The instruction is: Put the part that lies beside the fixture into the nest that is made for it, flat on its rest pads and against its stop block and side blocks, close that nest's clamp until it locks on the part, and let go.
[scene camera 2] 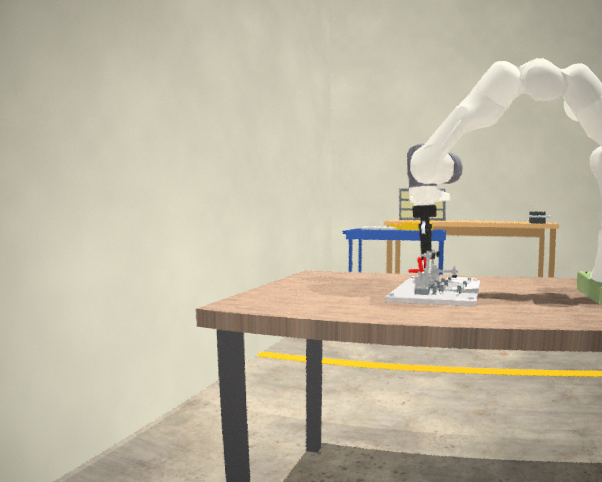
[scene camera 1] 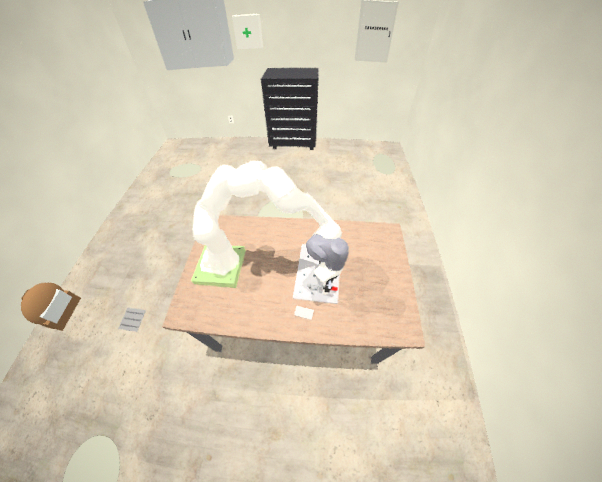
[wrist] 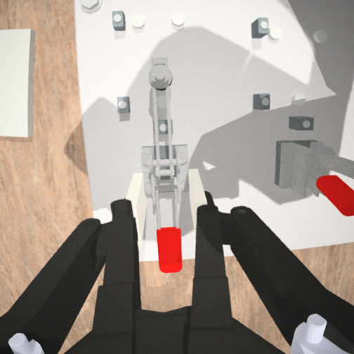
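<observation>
The fixture, a light grey plate (scene camera 1: 301, 288) (scene camera 2: 432, 301) (wrist: 107, 165), has dark blocks and round pads. One clamp (wrist: 165, 155) points its arm and spindle forward over the plate, with its red handle (wrist: 169, 250) toward the gripper. A second clamp (wrist: 292, 162) with a red handle (wrist: 336, 195) stands to the right. My gripper (wrist: 166, 186) is open. Its pale pads stand on either side of the first clamp's body, and gaps show between the fingers and the handle. Contact with the body cannot be told. A flat whitish block (scene camera 1: 304, 312) (wrist: 15, 82) lies beside the fixture.
The fixture stands on a wooden table (scene camera 1: 371, 316) (scene camera 2: 301, 301). The arm's green base (scene camera 1: 216, 280) is at the table's left in scene camera 1. Behind the table in scene camera 2 are a blue table (scene camera 2: 371, 234) and an orange bench (scene camera 2: 492, 225).
</observation>
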